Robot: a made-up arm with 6 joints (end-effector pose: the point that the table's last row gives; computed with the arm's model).
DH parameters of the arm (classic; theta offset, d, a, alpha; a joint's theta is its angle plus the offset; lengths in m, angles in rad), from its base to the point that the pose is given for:
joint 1: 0 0.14 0 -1.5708
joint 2: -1.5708 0 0.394 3.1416
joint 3: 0 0 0 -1.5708
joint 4: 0 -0.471 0 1.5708
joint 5: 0 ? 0 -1.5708
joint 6: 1.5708 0 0 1.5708
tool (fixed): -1.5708 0 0 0
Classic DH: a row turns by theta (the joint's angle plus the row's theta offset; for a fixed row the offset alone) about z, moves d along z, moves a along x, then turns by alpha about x.
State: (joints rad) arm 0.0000 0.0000 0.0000 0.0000 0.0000 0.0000
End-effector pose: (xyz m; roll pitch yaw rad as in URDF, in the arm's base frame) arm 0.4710 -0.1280 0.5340 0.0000 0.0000 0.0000
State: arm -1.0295 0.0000 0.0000 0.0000 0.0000 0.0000
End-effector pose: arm 0.1330 -0.4696 0.5340 0.0000 0.0000 -1.0295
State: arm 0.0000 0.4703 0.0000 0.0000 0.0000 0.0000
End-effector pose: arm 0.5984 -0.1280 0.2778 0.0000 0.4703 0.0000
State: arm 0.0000 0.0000 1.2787 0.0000 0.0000 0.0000
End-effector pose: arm 0.1356 -0.1280 0.9851 0.0000 -1.2787 0.0000
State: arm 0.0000 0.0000 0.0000 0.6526 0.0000 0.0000
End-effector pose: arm 0.4710 -0.1017 0.6117 -0.6526 0.0000 0.0000
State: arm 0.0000 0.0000 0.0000 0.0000 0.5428 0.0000
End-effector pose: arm 0.4710 -0.1280 0.5340 0.0000 -0.5428 0.0000
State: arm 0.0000 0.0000 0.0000 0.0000 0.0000 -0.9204
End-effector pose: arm 0.4710 -0.1280 0.5340 0.9204 0.0000 0.0000
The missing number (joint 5, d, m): 0.128
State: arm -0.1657 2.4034 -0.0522 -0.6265 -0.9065 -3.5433
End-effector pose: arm -0.1619 -0.0780 -0.3917 0.8753 -0.1032 2.4933
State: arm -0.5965 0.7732 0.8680 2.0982 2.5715 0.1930
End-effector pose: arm 0.6431 -0.3588 0.5767 -1.3569 0.3577 2.0239
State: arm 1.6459 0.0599 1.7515 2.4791 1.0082 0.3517
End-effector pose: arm -0.0923 -0.1186 0.9914 2.6962 -0.6559 2.3621
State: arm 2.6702 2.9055 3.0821 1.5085 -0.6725 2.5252
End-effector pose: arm -0.4716 0.2493 -0.0346 2.3460 -0.0994 1.9953
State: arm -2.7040 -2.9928 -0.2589 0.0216 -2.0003 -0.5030
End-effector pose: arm 0.3913 0.3244 -0.0654 0.5297 -0.7333 -2.7304
